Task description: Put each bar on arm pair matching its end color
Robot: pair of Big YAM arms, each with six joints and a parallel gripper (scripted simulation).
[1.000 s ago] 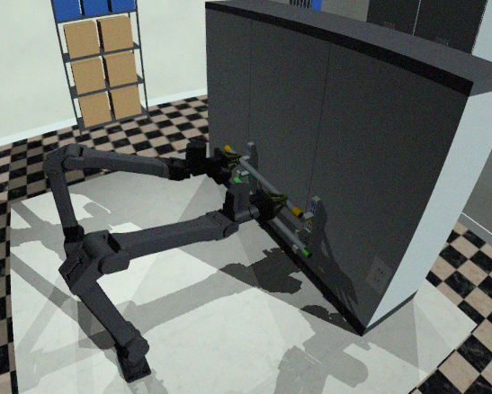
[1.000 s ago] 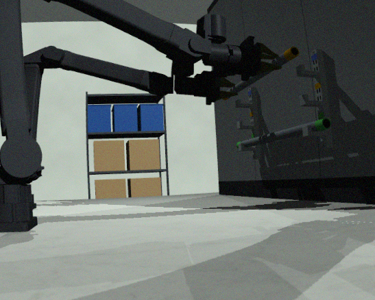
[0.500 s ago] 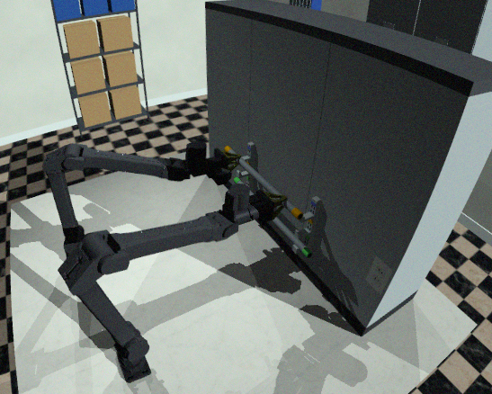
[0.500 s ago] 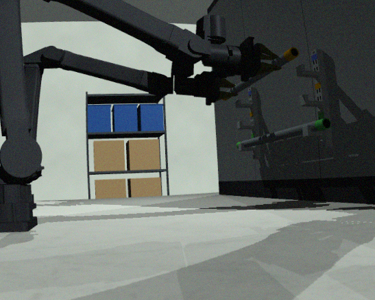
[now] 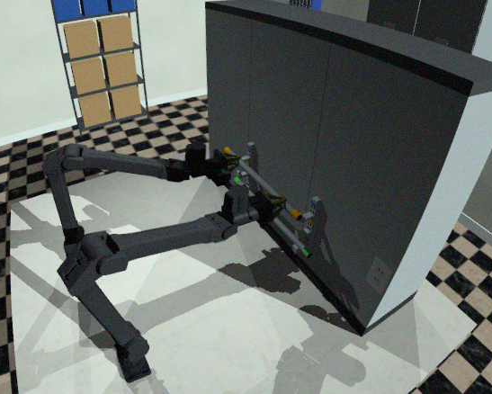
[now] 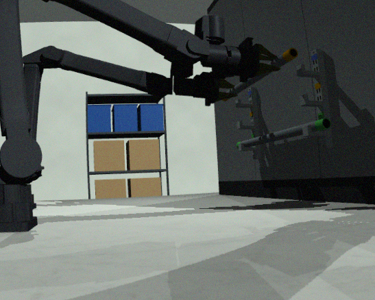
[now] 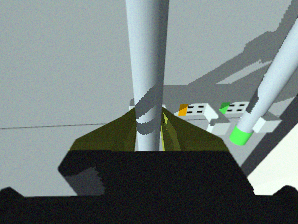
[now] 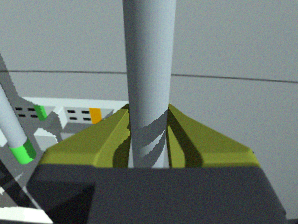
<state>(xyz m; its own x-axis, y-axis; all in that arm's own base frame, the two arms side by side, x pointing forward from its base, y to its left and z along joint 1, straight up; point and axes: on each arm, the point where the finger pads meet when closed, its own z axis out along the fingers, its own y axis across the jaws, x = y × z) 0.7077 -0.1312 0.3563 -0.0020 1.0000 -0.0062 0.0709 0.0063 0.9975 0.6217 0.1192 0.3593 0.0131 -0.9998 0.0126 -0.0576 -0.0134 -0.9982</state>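
Right now my left hand is 2 cm past the orange-ended bar and 15 cm to the left of it. Round my left hand: green-ended bar 2 cm ahead, 16 cm to the right, 17 cm below; then grey cabinet wall 23 cm ahead, 15 cm to the right, 9 cm above; then wall outlet 67 cm to the right, 6 cm below.
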